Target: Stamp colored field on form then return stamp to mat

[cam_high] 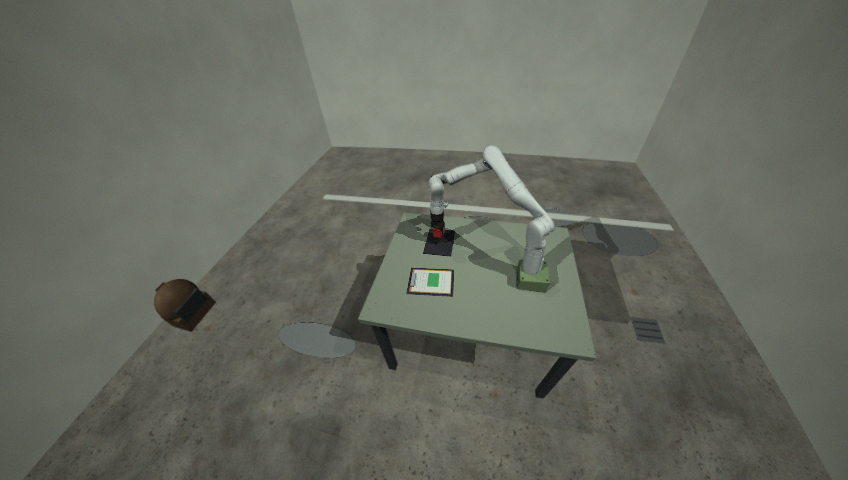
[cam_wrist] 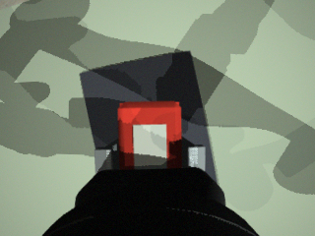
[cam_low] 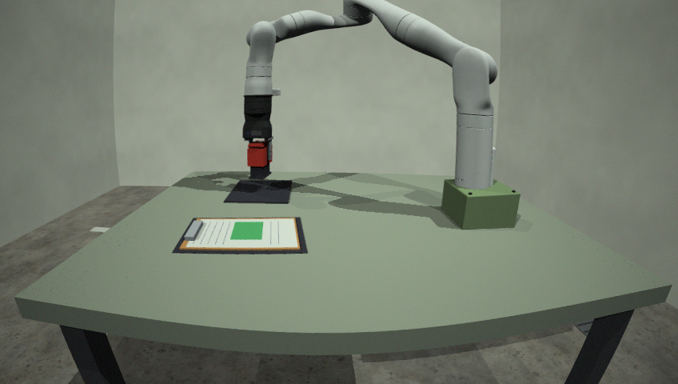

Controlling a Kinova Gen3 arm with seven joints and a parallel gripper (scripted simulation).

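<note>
Right now the clipboard is 310 mm to the left of my hand, 100 mm below it and 50 mm ahead of it. The rest, counted from my hand: red stamp (20 mm below); then dark mat (110 mm below).
</note>
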